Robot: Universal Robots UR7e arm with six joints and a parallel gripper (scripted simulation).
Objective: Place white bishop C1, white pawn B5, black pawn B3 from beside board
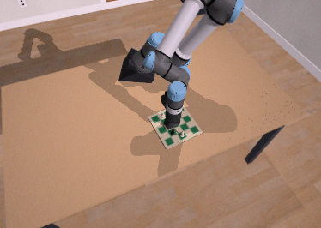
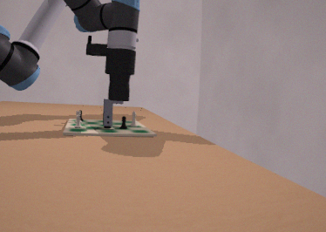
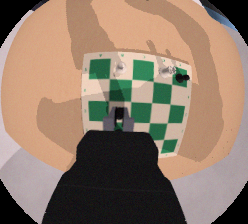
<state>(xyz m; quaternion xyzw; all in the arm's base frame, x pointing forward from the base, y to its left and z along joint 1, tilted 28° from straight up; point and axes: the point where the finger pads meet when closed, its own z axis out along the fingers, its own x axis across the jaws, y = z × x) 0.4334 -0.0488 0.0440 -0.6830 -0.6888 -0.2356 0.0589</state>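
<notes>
My gripper is now 40 mm to the right of the chessboard and 30 mm above it. Round my hand: white pawn: 80 mm behind, 10 mm below.
</notes>
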